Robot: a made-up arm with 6 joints.
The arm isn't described. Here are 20 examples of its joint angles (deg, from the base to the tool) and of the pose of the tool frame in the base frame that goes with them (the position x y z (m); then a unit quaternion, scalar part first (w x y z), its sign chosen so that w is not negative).
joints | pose
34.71 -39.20 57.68 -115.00 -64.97 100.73 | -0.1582 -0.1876 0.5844 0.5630 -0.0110 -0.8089 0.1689
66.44 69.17 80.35 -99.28 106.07 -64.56 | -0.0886 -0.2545 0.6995 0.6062 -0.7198 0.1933 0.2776
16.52 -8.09 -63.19 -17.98 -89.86 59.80 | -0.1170 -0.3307 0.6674 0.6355 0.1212 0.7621 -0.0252
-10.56 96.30 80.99 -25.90 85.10 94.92 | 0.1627 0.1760 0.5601 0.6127 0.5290 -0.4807 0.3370
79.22 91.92 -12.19 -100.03 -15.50 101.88 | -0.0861 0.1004 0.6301 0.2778 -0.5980 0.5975 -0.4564
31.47 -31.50 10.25 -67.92 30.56 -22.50 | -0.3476 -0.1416 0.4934 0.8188 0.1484 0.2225 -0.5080
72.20 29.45 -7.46 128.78 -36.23 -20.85 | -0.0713 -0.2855 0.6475 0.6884 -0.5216 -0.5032 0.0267
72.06 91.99 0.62 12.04 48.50 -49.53 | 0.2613 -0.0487 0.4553 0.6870 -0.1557 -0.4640 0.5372
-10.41 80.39 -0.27 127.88 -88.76 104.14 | 0.1107 0.0653 0.5638 0.9147 0.3386 -0.2186 -0.0308
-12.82 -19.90 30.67 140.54 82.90 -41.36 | 0.1026 -0.2522 0.7982 0.4438 0.1876 0.7833 -0.3928
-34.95 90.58 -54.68 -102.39 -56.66 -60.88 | 0.2767 -0.0243 0.6346 0.3349 0.2553 -0.9036 -0.0785
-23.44 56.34 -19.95 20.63 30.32 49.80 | 0.1534 0.0352 0.4560 0.8656 0.4534 -0.0458 0.2074
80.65 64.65 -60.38 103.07 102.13 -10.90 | 0.0348 -0.2330 0.7896 0.2255 0.2267 0.9155 0.2440
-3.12 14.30 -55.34 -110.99 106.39 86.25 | 0.0331 -0.1669 0.5543 0.6339 0.1252 0.3578 -0.6741
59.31 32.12 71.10 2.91 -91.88 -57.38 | -0.1730 -0.1588 0.7331 0.6649 0.0566 0.6979 -0.2602
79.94 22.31 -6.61 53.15 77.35 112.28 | -0.0229 -0.1741 0.7259 0.1398 0.4492 -0.7887 -0.3958
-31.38 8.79 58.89 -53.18 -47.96 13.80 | 0.1616 -0.3222 0.6190 0.6988 -0.4721 0.4582 -0.2809
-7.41 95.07 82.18 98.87 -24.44 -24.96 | 0.0911 0.1644 0.6986 0.2334 0.2982 0.6440 -0.6648
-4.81 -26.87 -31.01 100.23 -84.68 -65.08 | 0.0357 -0.5444 0.5183 0.9058 -0.0527 -0.1183 0.4034
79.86 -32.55 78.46 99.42 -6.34 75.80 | -0.4083 -0.1181 0.5606 0.5348 -0.6521 -0.2360 -0.4828
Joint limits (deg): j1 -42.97..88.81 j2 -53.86..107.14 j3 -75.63..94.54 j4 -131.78..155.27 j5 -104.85..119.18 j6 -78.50..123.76
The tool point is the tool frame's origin. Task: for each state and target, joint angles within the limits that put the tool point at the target. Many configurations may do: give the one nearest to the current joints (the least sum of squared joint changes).
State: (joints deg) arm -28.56 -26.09 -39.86 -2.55 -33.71 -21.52
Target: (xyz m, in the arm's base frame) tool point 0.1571 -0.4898 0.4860
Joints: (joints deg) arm -36.98 -33.76 -12.73 3.11 -44.17 -33.99
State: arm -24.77 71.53 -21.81 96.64 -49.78 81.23
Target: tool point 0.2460 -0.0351 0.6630
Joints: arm -2.35 44.78 -29.90 122.39 -34.02 92.38
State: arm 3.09 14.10 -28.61 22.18 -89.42 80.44
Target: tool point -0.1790 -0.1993 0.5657
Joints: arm 36.40 -10.57 -18.35 23.48 -85.62 77.48
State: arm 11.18 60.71 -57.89 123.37 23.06 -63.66
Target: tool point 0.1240 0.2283 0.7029
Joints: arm -4.21 104.74 -47.35 114.77 22.92 -58.55
